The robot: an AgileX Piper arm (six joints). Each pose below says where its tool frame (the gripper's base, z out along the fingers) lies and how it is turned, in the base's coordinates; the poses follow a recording.
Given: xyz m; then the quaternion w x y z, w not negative.
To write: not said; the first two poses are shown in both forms.
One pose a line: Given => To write
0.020 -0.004 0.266 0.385 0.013 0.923 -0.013 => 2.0 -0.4 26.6 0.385 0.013 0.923 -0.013
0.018 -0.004 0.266 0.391 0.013 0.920 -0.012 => 1.8 -0.4 26.6 0.391 0.013 0.920 -0.012
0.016 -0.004 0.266 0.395 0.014 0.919 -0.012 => 1.6 -0.4 26.6 0.395 0.014 0.919 -0.012
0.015 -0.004 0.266 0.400 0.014 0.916 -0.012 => 1.5 -0.4 26.6 0.400 0.014 0.916 -0.012
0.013 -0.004 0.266 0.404 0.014 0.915 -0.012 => 1.3 -0.4 26.6 0.404 0.014 0.915 -0.012
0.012 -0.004 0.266 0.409 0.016 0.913 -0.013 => 1.2 -0.4 26.6 0.409 0.016 0.913 -0.013
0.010 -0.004 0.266 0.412 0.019 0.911 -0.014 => 1.0 -0.4 26.6 0.412 0.019 0.911 -0.014
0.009 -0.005 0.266 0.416 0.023 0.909 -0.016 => 0.9 -0.5 26.6 0.416 0.023 0.909 -0.016
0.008 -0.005 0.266 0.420 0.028 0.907 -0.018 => 0.8 -0.5 26.6 0.420 0.028 0.907 -0.018
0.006 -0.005 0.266 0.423 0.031 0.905 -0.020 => 0.6 -0.5 26.6 0.423 0.031 0.905 -0.020
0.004 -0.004 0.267 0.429 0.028 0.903 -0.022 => 0.4 -0.4 26.7 0.429 0.028 0.903 -0.022
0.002 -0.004 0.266 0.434 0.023 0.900 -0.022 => 0.2 -0.4 26.6 0.434 0.023 0.900 -0.022
